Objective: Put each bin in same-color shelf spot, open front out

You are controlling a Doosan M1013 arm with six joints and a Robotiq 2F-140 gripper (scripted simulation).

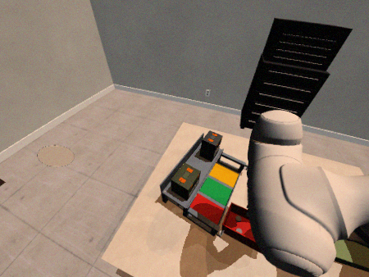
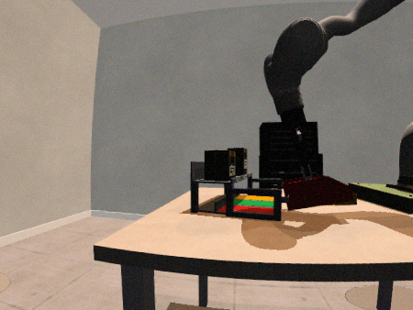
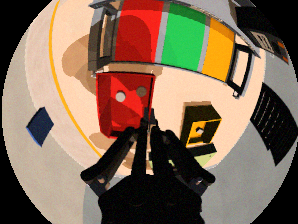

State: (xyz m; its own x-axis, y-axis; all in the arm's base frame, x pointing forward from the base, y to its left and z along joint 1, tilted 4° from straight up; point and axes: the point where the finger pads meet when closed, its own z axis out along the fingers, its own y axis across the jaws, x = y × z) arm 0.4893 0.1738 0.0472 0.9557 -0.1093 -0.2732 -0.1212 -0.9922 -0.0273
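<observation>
The red bin is 10 mm behind my hand, 50 mm to the left of it and 40 mm below it. Round my hand: yellow bin (120 mm behind, 170 mm to the right, 80 mm below); then dark box (250 mm ahead, 220 mm to the right, 50 mm above).
</observation>
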